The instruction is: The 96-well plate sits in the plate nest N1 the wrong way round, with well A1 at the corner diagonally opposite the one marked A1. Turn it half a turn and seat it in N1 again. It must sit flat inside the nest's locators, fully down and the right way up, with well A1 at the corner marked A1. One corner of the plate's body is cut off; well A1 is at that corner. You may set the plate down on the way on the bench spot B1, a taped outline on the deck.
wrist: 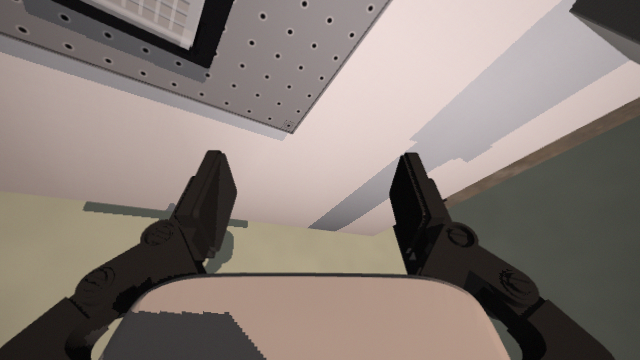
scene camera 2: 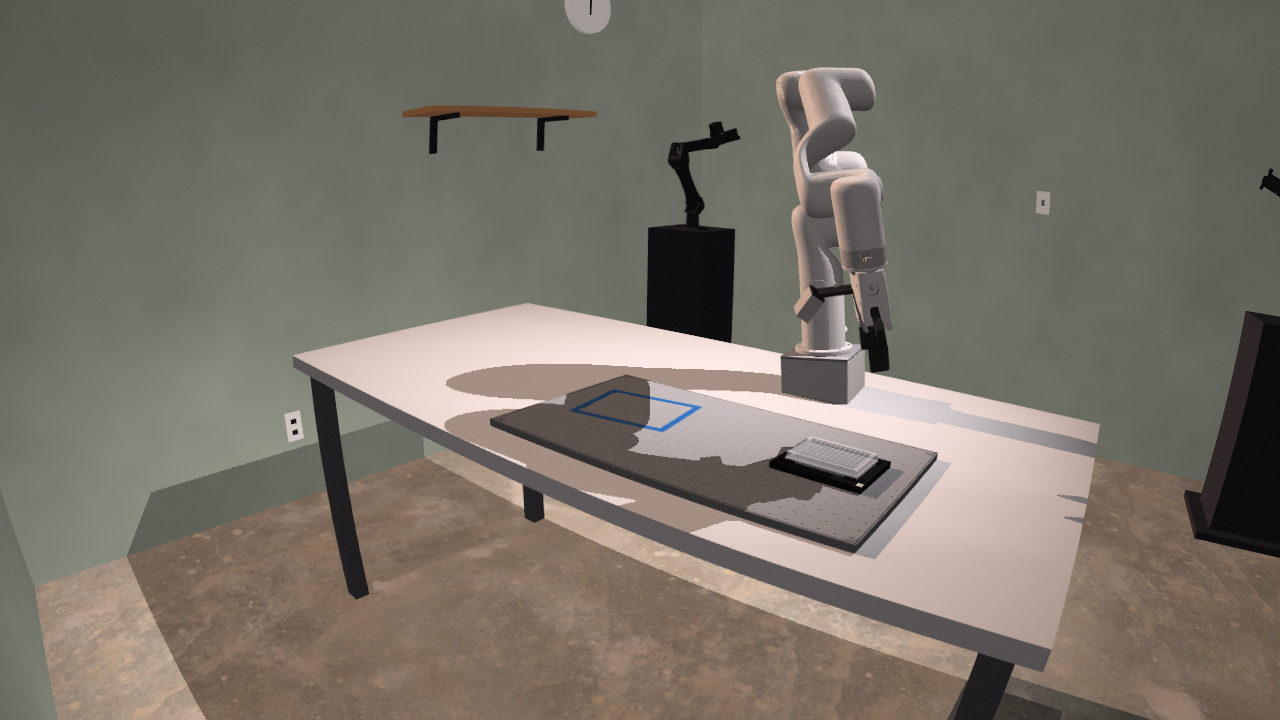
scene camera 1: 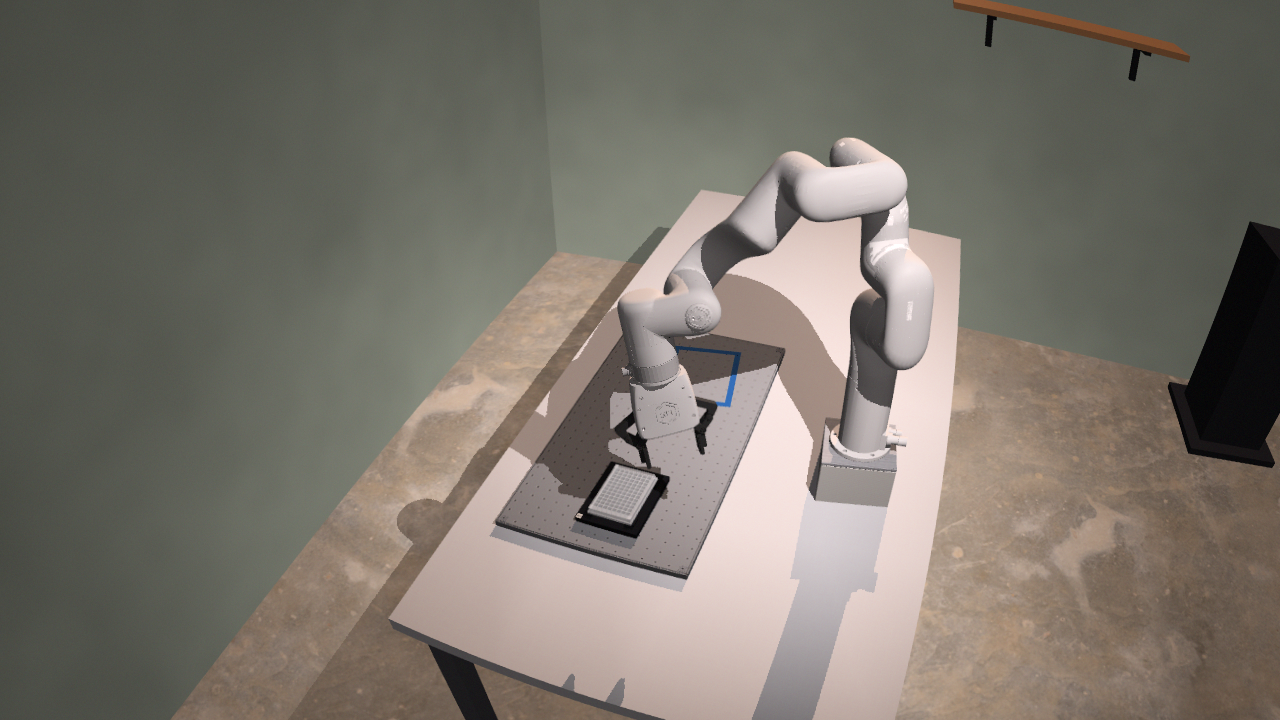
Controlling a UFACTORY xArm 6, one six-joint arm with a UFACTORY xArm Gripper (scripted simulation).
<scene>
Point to a clear 96-well plate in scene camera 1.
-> At 639, 481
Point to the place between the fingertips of the gripper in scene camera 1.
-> At 674, 457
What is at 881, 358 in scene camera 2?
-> The gripper.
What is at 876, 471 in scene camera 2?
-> A black plate nest N1.
</scene>
